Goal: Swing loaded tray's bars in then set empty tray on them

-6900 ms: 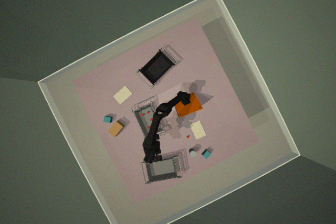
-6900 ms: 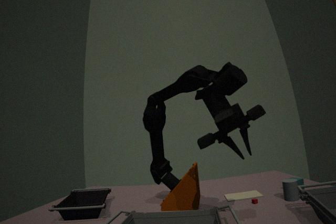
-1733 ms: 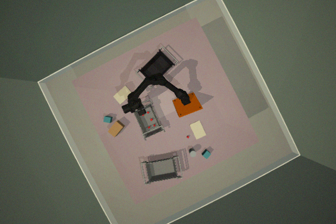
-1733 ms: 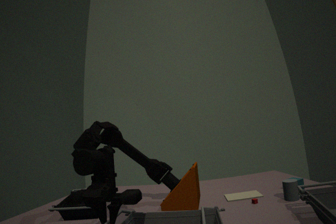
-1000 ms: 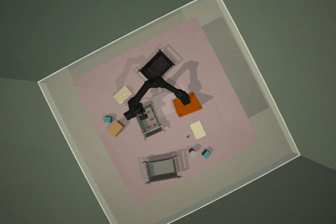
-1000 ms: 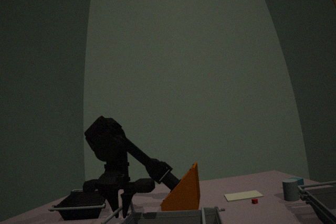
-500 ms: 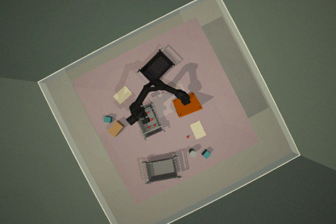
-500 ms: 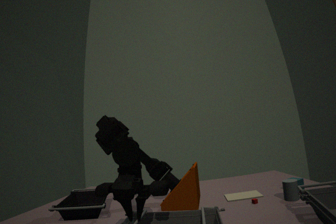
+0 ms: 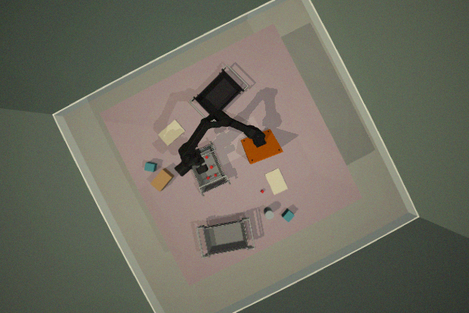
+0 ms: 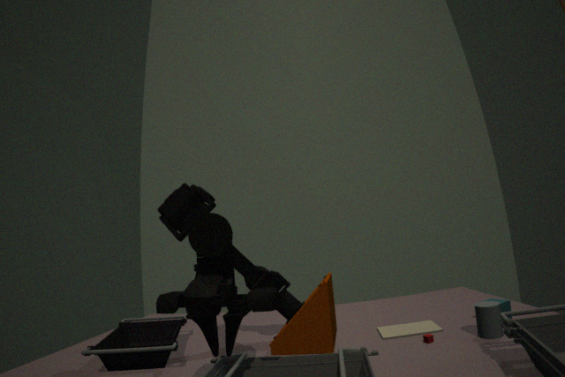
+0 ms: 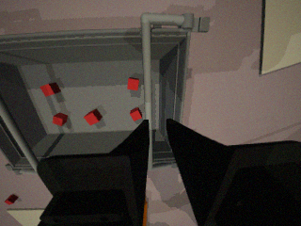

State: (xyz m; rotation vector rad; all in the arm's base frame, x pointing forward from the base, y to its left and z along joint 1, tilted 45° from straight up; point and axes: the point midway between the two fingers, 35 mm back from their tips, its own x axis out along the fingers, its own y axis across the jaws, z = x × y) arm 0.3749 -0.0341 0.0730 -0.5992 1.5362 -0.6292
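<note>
The black tray is 30 cm to the right of my gripper tip, 27 cm behind it and 5 cm below it. Round my gripper tip: small red cube (38 cm to the left, 26 cm behind, 8 cm below); then grey cylinder (52 cm to the left, 24 cm behind, 6 cm below); then tan block (29 cm ahead, 6 cm below, 4 cm to the left).
</note>
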